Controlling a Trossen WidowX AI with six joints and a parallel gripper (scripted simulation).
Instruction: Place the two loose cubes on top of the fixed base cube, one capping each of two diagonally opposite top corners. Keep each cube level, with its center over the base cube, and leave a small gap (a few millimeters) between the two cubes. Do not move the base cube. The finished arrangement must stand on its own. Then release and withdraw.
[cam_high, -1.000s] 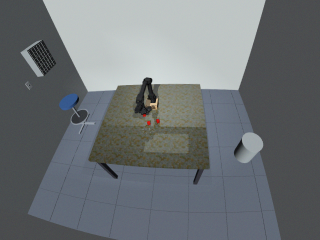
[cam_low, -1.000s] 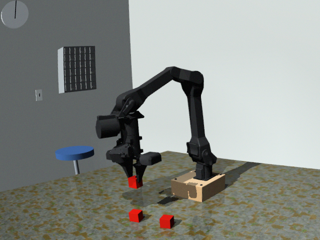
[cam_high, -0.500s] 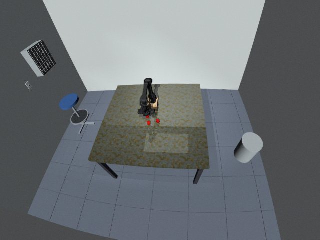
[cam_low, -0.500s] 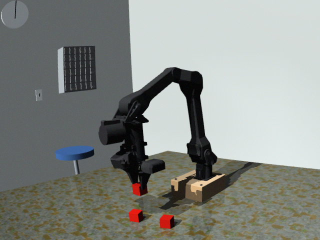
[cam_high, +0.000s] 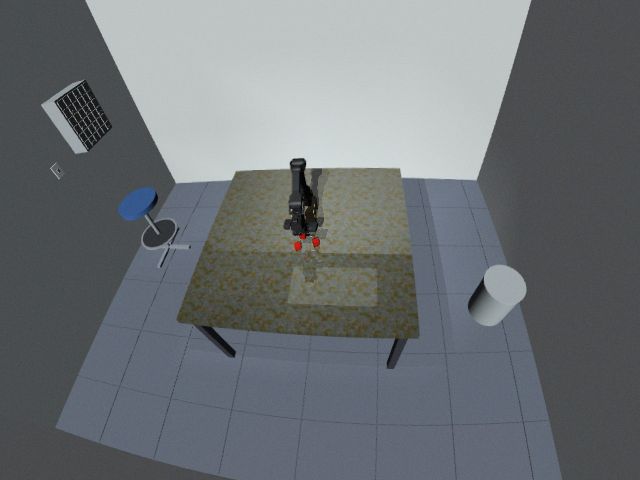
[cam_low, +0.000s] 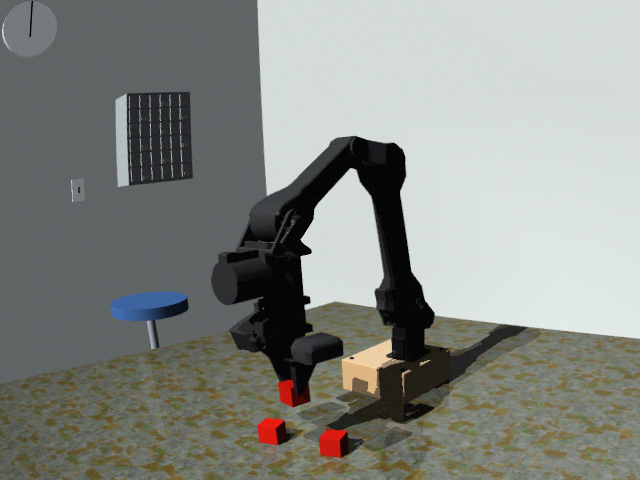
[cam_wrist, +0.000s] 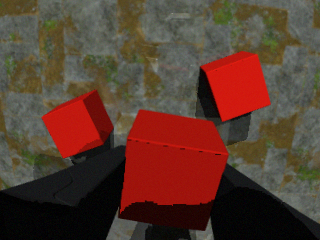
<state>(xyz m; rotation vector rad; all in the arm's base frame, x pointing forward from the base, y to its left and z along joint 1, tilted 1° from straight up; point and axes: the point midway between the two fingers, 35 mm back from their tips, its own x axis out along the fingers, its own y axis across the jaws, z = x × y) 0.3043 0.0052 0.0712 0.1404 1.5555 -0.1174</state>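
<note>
Right now the red base cube is 1 cm behind my gripper tip, 7 cm to the left of it and 8 cm below it.
</note>
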